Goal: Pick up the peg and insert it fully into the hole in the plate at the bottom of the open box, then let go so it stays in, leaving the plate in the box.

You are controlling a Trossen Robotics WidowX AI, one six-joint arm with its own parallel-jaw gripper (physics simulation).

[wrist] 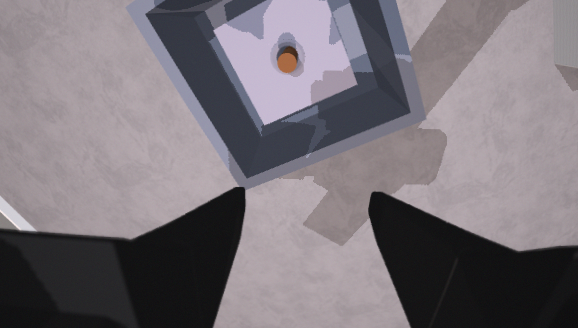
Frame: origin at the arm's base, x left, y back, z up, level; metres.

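Where they show: gripper, fingertip midpoint: (308,199).
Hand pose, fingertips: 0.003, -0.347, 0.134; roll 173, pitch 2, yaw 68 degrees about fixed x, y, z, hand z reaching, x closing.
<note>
Each offset is from my fingertips to the top centre of the thing, as dx, dy, dz. Level surfaces: height alone.
An orange-brown peg @[-0.044, +0.001, -0.107] (287,62) stands in the round hole at the middle of the pale plate @[-0.046, +0.001, -0.134] (250,82), seen from above with its round top showing. How deep it sits cannot be told from this angle. The plate lies at the bottom of the open dark blue-grey box @[-0.046, +0.001, -0.096] (320,138), whose far edge is cut off by the top of the view. My gripper (308,199) is open and empty. Its two black fingers stand well apart, high over the table, with their tips below the box's near wall in the view and the peg farther up.
The mottled grey-pink table @[dz -0.194] (100,125) surrounds the box. Shadows fall on it to the right. A pale grey ribbed object (566,32) shows at the upper right edge. A white strip (15,214) shows at the left edge.
</note>
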